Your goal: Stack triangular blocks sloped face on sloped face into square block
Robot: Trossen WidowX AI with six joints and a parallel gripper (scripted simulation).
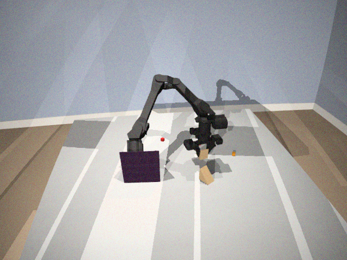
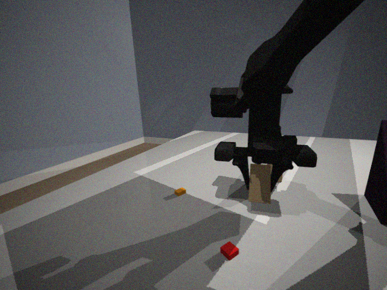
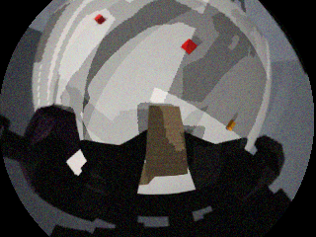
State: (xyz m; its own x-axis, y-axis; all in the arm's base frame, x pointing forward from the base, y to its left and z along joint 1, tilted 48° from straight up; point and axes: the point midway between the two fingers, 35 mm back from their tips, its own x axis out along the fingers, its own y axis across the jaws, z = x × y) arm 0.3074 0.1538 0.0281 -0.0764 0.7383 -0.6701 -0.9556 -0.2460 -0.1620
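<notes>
Right now my gripper tip is 1 cm to the left of the tan triangular block and 1 cm below it. The rest, counted from my gripper tip: small orange cube 18 cm ahead, 5 cm to the left, 3 cm below; small red cube 21 cm behind, 19 cm to the left, 3 cm below.
</notes>
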